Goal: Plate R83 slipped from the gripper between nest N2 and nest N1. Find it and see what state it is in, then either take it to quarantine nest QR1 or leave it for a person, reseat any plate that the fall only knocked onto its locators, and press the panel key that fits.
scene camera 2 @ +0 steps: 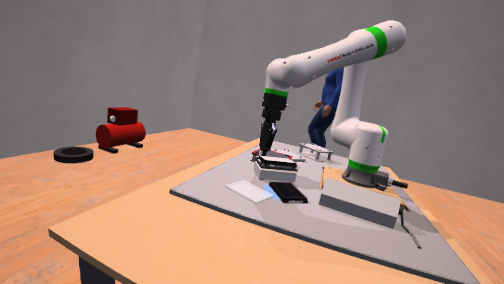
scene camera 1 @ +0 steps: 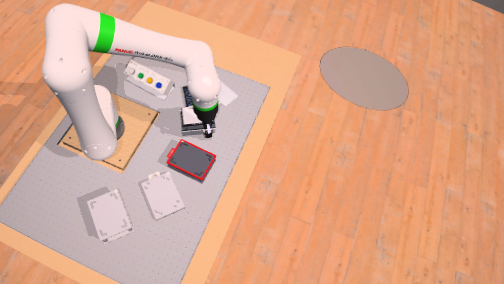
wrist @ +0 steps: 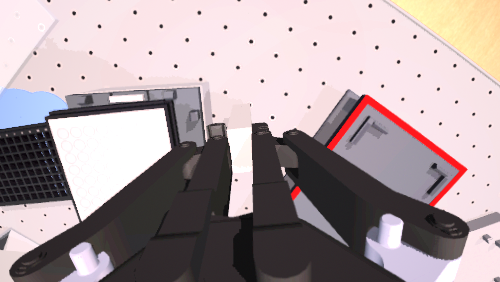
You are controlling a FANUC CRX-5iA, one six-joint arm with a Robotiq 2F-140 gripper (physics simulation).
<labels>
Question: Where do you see a white-lidded well plate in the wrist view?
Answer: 100,149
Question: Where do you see a clear lid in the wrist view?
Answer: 30,30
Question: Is my gripper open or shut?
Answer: Shut.
</labels>
